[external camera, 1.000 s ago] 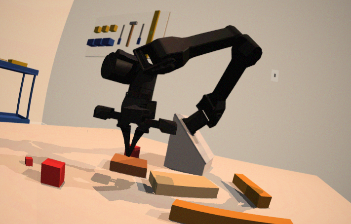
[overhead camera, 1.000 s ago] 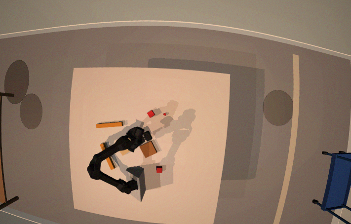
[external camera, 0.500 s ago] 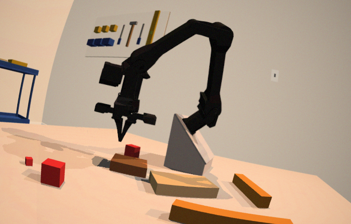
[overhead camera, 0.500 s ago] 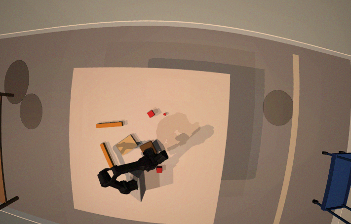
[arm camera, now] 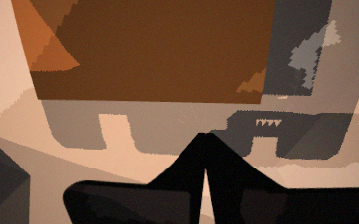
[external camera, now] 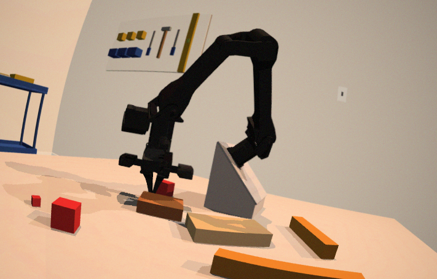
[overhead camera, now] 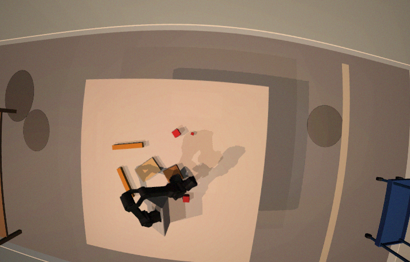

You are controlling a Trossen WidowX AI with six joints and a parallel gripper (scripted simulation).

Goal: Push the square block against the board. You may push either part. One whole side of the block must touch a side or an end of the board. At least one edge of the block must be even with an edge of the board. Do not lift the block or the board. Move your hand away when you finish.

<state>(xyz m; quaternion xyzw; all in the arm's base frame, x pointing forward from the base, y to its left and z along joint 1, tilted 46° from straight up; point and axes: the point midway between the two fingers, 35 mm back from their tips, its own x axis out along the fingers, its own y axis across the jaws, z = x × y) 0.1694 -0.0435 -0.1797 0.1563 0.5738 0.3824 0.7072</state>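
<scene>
Now: gripper tip 7 cm short of the square block, 6 cm to the right of it and 1 cm below it. The rest, counted from my gripper tip: tiny red cube (31 cm ahead, 9 cm to the right).
</scene>
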